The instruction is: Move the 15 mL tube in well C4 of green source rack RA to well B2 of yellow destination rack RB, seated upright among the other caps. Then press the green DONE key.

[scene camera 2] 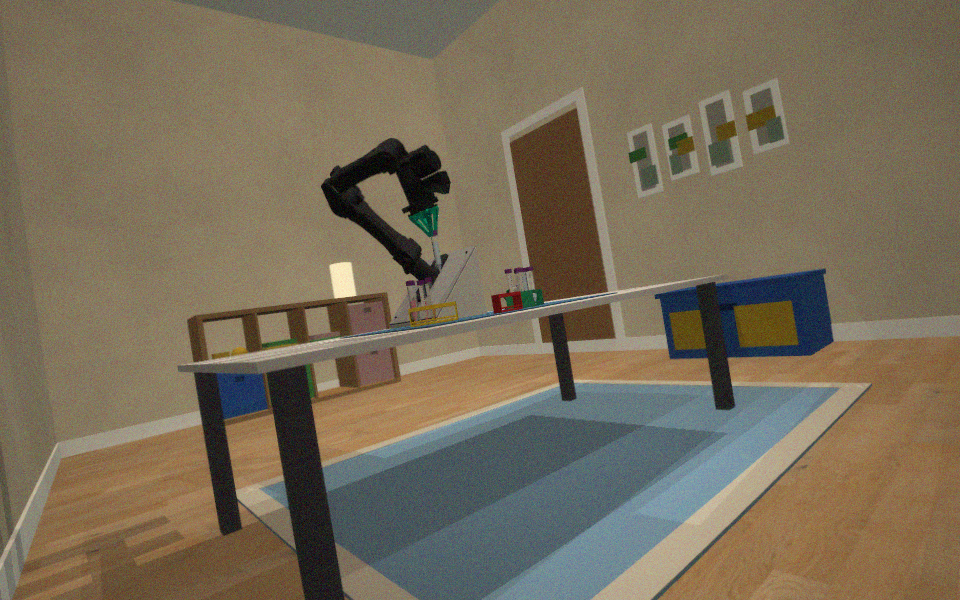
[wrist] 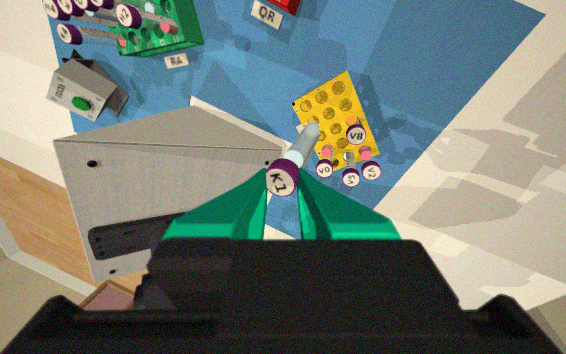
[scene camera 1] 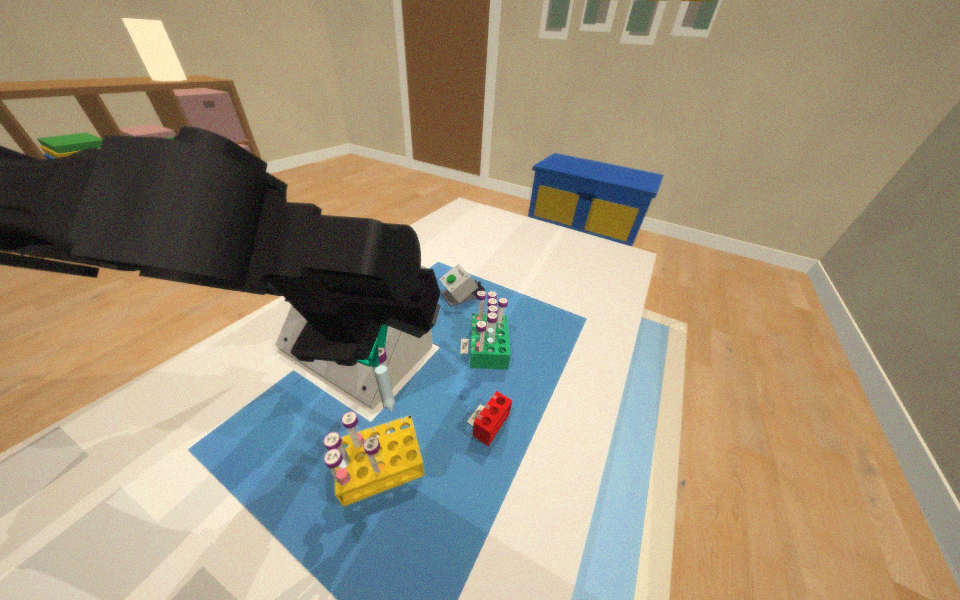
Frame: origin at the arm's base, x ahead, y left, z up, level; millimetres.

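Seen in the pictures: gripper, between the fingertips: [scene camera 2: 433,236] [wrist: 282,176] [scene camera 1: 376,357].
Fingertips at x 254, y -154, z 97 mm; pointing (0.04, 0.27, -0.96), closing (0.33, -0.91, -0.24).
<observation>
Offsets run from my fingertips to a thing's top centre. Level surfaces: height alone.
My gripper [scene camera 2: 433,232] [wrist: 282,176] is shut on a clear tube with a purple-rimmed cap marked K1. The tube @(dx +8, dy -4, dz +14 mm) [scene camera 1: 384,387] [scene camera 2: 436,251] [wrist: 304,144] hangs below the green fingertips, above the table. In the wrist view its lower end overlaps the near-left edge of the yellow rack RB @(dx -3, dy -38, dz -193 mm) [scene camera 1: 387,479] [scene camera 2: 433,321] [wrist: 338,115]. RB holds tubes capped V0, V5, V2 and V8 at one end. The green rack RA @(dx +33, dy +293, dz -193 mm) [scene camera 1: 489,360] [scene camera 2: 535,297] [wrist: 192,30] holds several purple-capped tubes. The green DONE key @(dx -143, dy +407, dz -168 mm) [scene camera 1: 450,279] [wrist: 82,103] is on a grey box beside RA.
The red rack QR @(dx +127, dy +120, dz -193 mm) [scene camera 1: 485,429] [scene camera 2: 507,304] [wrist: 286,4] stands on the blue mat @(dz -243 mm) [scene camera 1: 453,537] [wrist: 430,55]. A large grey sloped panel [scene camera 1: 332,367] [scene camera 2: 460,283] [wrist: 165,185] stands beside the mat, near the held tube.
</observation>
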